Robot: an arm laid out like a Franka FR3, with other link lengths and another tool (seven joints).
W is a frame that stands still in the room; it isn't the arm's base.
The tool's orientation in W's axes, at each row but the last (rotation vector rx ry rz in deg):
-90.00 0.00 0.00
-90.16 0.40 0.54
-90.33 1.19 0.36
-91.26 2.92 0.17
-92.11 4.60 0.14
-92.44 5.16 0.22
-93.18 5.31 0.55
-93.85 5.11 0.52
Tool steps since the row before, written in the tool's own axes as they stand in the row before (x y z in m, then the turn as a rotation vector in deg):
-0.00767 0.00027 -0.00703 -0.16 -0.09 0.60
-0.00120 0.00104 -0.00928 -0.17 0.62 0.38
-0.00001 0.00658 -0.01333 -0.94 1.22 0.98
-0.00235 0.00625 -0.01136 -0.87 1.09 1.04
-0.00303 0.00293 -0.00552 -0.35 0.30 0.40
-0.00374 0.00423 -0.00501 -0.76 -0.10 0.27
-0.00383 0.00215 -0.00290 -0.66 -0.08 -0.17
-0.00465 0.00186 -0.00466 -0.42 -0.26 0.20
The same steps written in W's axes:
-0.00767 -0.00703 -0.00027 -0.16 0.60 0.09
-0.00120 -0.00928 -0.00100 -0.18 0.38 -0.62
-0.00025 -0.01337 -0.00650 -0.95 0.98 -1.21
-0.00291 -0.01142 -0.00591 -0.88 1.04 -1.08
-0.00344 -0.00546 -0.00255 -0.35 0.41 -0.30
-0.00425 -0.00497 -0.00378 -0.74 0.32 0.13
-0.00411 -0.00280 -0.00173 -0.66 -0.13 0.13
-0.00498 -0.00452 -0.00125 -0.39 0.24 0.27

